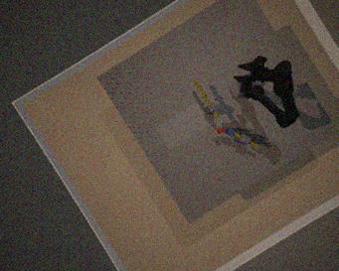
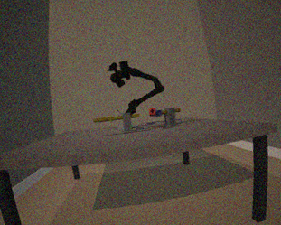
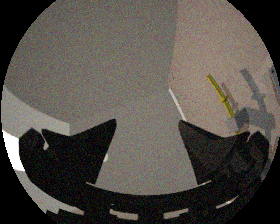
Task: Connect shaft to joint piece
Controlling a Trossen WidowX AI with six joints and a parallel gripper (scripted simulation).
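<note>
My gripper tip is 300 mm above the red joint piece, 270 mm to the right of it and 110 mm short of it.
</note>
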